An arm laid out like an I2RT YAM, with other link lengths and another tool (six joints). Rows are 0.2 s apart.
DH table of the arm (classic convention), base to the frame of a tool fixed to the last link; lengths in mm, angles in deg. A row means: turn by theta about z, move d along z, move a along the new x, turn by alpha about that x. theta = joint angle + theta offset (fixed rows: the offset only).
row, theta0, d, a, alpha
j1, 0, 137.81, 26.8, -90
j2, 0, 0, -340.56, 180
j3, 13.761, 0, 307.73, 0
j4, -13.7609, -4.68, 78.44, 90
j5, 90, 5.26, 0, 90
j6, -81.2, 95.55, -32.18, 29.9
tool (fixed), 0, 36.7, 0, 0
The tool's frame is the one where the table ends.
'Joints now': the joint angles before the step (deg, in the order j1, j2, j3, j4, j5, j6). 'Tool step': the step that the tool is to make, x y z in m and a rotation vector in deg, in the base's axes. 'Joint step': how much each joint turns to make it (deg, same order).
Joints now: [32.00 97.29 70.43 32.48 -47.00 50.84]
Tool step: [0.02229 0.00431 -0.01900 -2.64 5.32 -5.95]
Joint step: [-0.16 1.72 0.91 -4.83 5.81 0.40]
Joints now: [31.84 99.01 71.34 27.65 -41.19 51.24]
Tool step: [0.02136 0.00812 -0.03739 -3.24 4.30 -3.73]
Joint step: [0.07 3.69 0.27 -2.18 3.81 -0.38]
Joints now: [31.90 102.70 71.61 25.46 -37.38 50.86]
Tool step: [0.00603 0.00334 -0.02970 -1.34 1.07 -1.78]
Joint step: [0.27 2.04 -2.11 2.29 2.10 -0.41]
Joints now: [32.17 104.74 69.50 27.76 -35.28 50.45]
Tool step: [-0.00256 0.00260 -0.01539 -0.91 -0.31 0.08]
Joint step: [0.44 0.75 -1.49 1.40 0.48 -1.07]
